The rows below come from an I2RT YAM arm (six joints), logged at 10 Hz.
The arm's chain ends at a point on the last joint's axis. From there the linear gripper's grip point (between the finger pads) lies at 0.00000 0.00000 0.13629 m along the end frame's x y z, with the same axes.
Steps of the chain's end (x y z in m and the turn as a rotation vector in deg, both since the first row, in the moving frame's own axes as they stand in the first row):
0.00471 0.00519 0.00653 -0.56 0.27 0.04
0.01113 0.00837 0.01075 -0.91 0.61 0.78
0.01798 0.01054 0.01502 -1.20 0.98 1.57
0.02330 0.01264 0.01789 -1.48 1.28 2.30
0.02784 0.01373 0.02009 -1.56 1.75 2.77
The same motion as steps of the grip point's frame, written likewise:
0.00535 0.00652 0.00652 -0.56 0.27 0.04
0.01257 0.01054 0.01073 -0.91 0.61 0.78
0.02027 0.01343 0.01497 -1.20 0.98 1.57
0.02627 0.01622 0.01781 -1.48 1.28 2.30
0.03191 0.01754 0.01998 -1.56 1.75 2.77

